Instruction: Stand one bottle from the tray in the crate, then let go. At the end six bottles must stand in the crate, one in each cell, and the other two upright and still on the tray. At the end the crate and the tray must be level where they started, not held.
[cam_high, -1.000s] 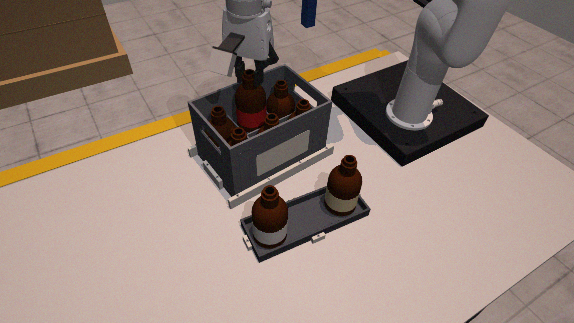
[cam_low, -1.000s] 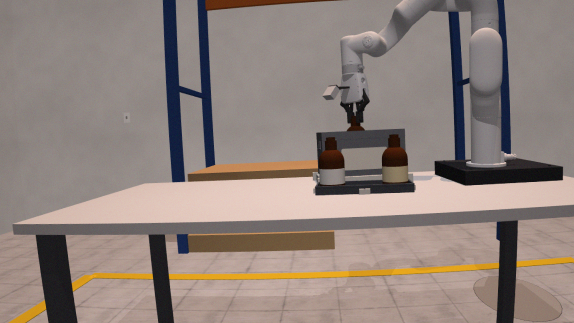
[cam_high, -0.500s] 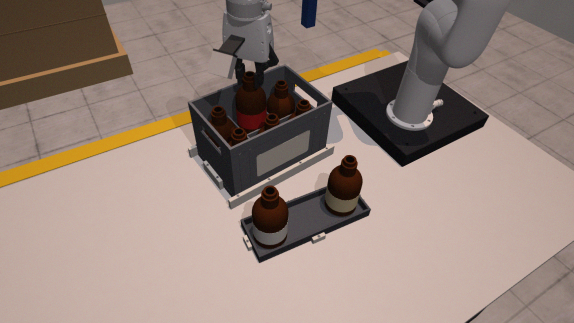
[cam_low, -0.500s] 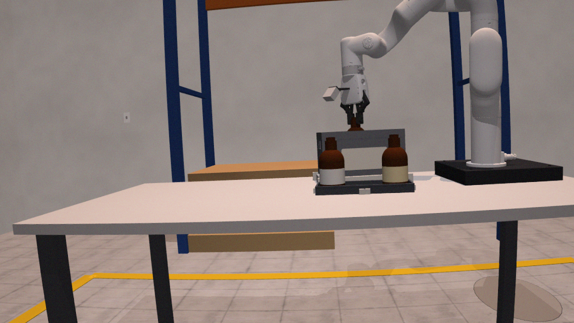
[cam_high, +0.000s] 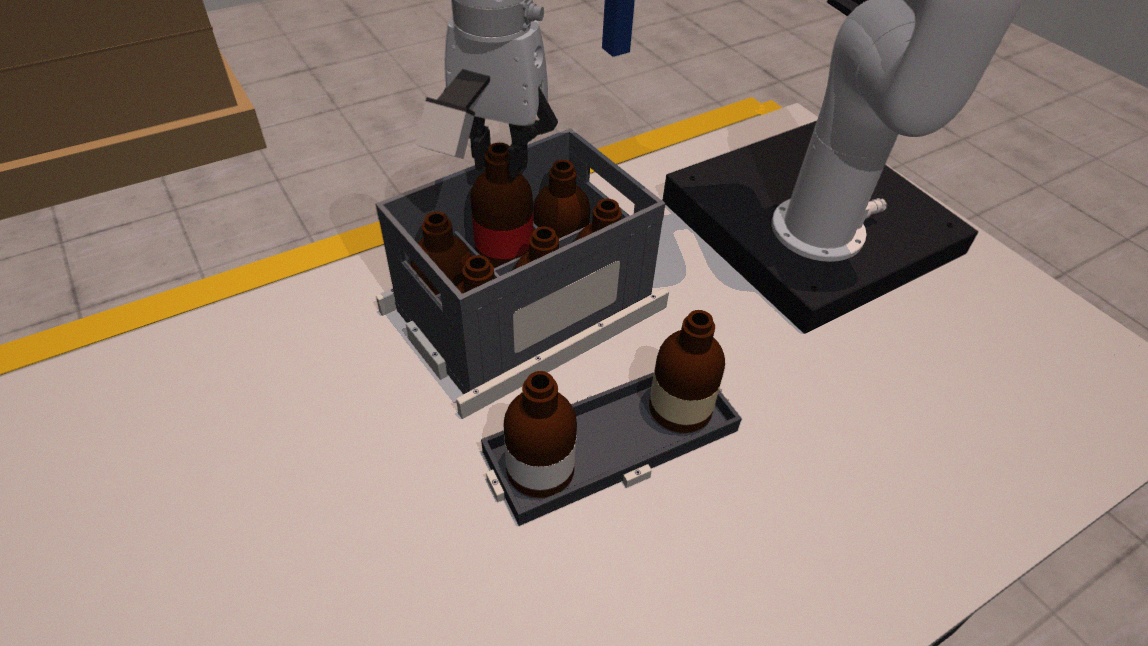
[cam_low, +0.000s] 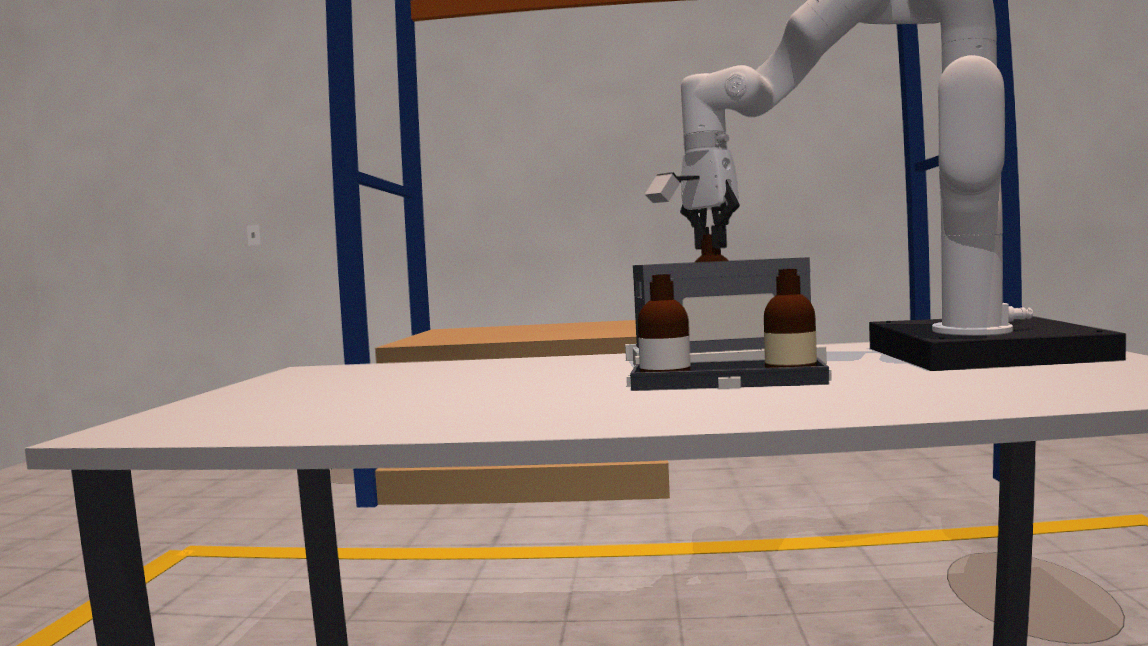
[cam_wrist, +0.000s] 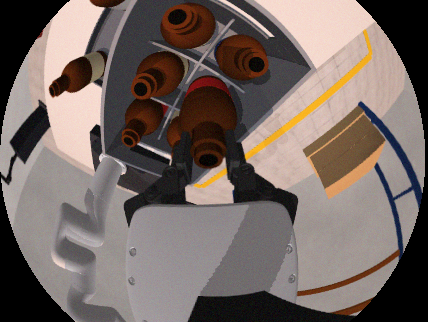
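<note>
The dark grey crate lies 13 cm below my hand, 4 cm to the left of it and 1 cm behind it. Round my hand: dark tray: 27 cm to the left, 21 cm below, 2 cm behind.
</note>
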